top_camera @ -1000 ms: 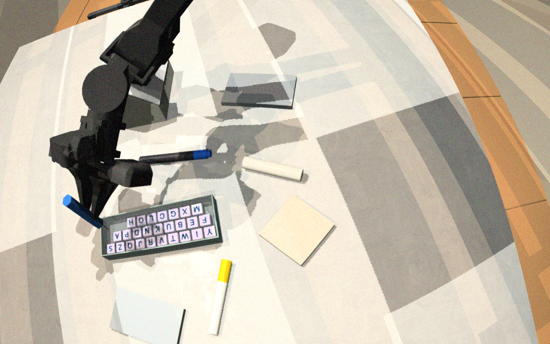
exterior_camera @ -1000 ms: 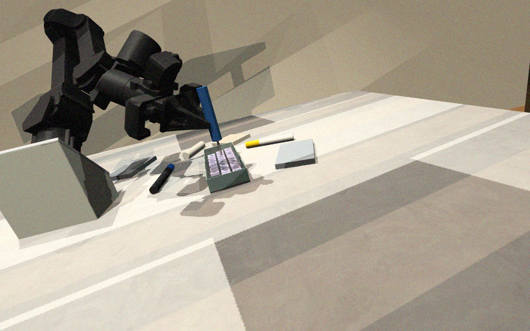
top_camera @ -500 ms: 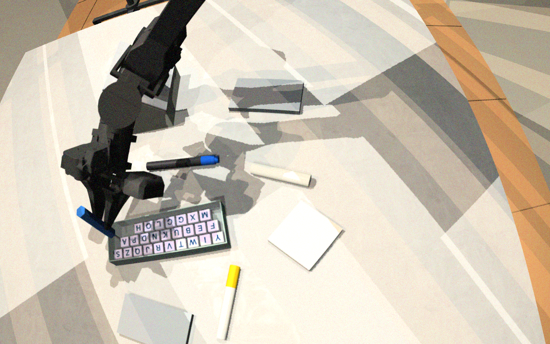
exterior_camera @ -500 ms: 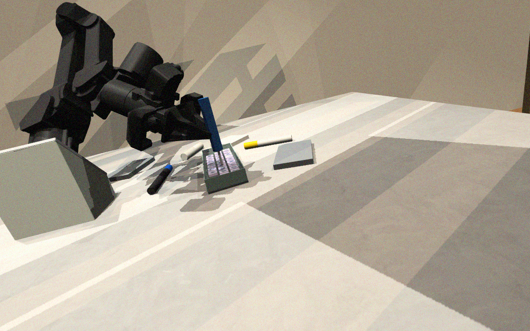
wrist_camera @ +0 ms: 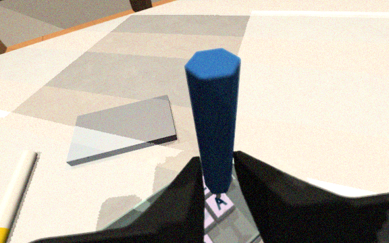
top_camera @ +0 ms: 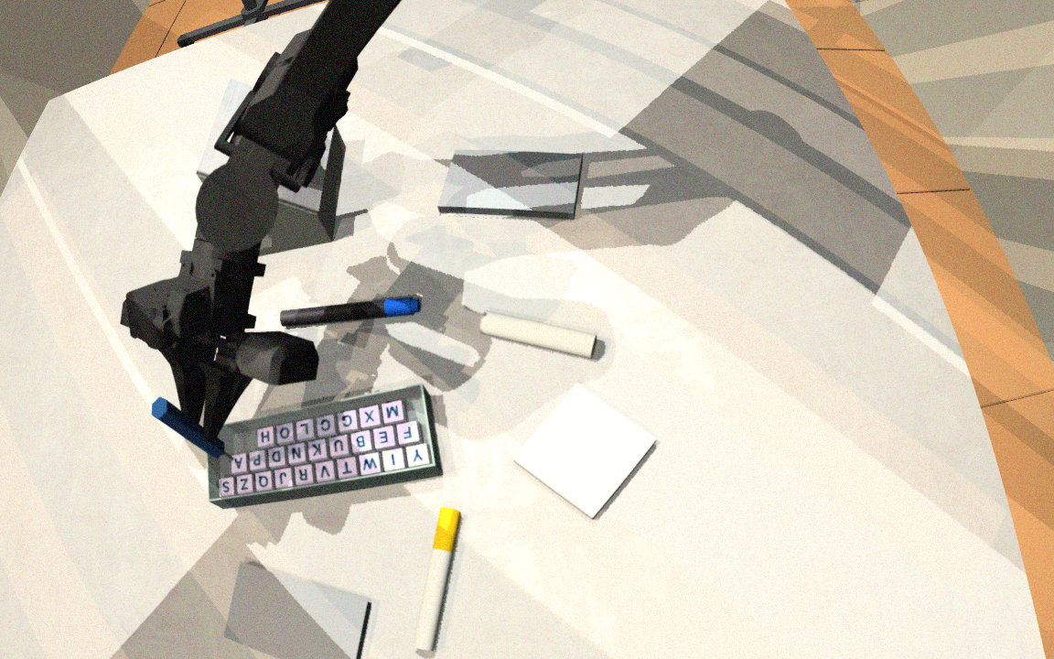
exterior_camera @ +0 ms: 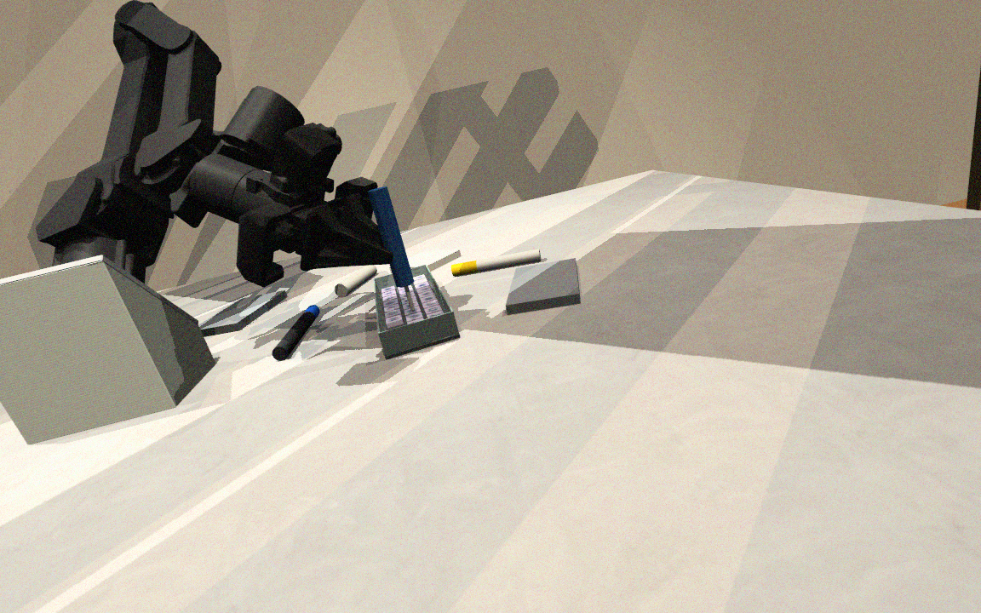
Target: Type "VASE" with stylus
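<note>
My gripper tip is 170 mm to the right of the yellow-capped marker, 120 mm short of it and 80 mm above it. Also, from my gripper tip: blue-capped black marker: 150 mm to the left, 120 mm behind, 80 mm below; stylus: 20 mm below; grey pad: 150 mm ahead, 80 mm below, 30 mm to the left.
</note>
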